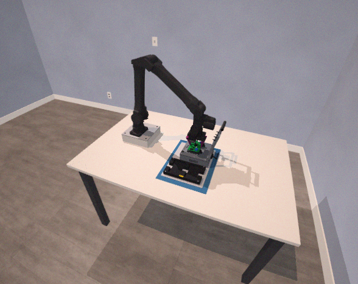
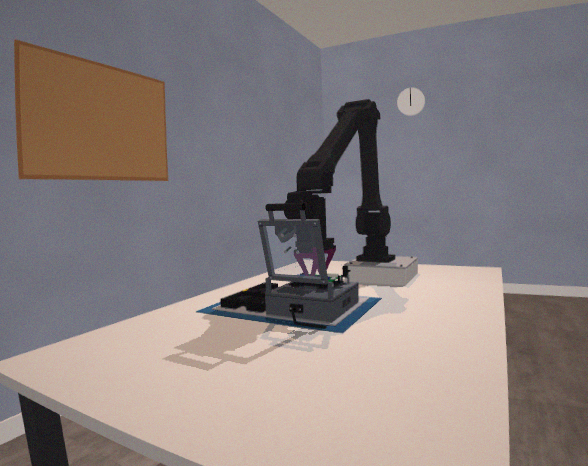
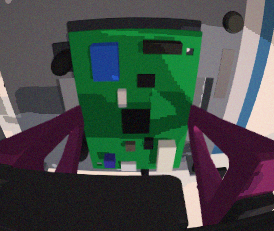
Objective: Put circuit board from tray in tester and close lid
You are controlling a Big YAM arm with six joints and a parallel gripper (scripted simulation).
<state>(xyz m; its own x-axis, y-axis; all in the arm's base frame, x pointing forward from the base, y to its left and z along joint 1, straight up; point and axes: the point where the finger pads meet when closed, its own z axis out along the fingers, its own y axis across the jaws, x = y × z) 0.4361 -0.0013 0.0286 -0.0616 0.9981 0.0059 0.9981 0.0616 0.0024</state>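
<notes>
The green circuit board is right at my hand. Round my hand: clear lid (12 cm ahead, 10 cm above, 1 cm to the left); then small latch hook (6 cm behind, 5 cm to the left).
</notes>
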